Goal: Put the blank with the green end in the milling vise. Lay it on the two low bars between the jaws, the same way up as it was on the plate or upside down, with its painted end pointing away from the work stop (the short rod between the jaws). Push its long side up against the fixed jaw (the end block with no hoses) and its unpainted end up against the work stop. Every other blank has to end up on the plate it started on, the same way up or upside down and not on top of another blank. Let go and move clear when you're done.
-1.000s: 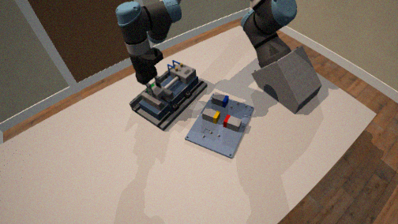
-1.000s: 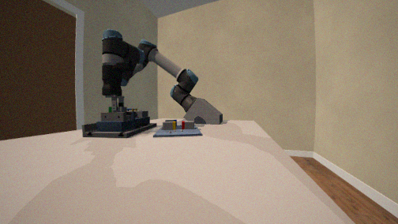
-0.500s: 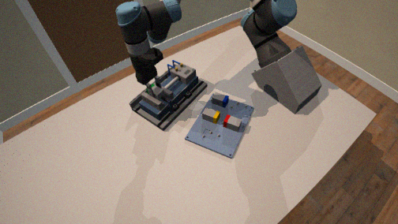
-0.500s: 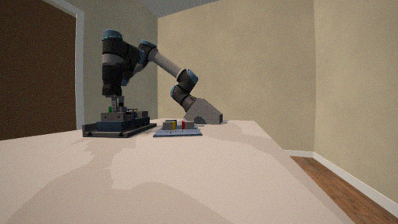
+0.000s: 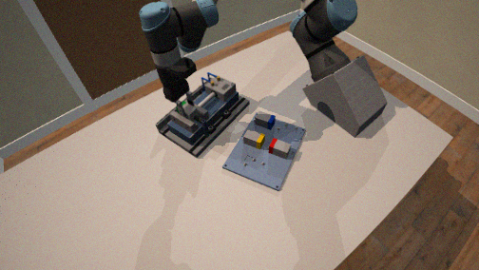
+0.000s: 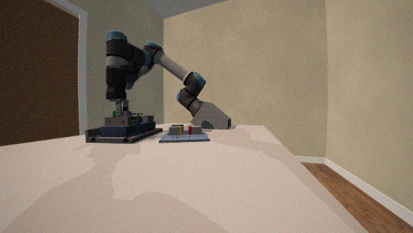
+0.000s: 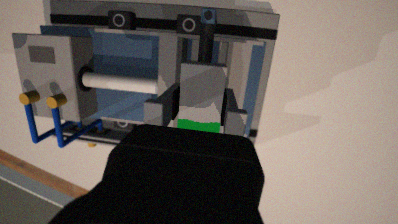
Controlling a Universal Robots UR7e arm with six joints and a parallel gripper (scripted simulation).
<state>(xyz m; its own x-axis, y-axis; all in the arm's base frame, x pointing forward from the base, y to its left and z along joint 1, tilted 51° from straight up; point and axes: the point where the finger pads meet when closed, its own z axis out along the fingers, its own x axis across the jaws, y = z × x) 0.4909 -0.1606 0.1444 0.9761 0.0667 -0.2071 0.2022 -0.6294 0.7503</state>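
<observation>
The green-end blank lies 20 mm below my hand. Also, from my hand: fixed jaw: 40 mm below, 30 mm ahead, 10 mm to the left; yellow-ended blank: 190 mm to the left, 120 mm behind, 90 mm below; dark work stop rod: 40 mm to the left, 30 mm below, 10 mm behind.
</observation>
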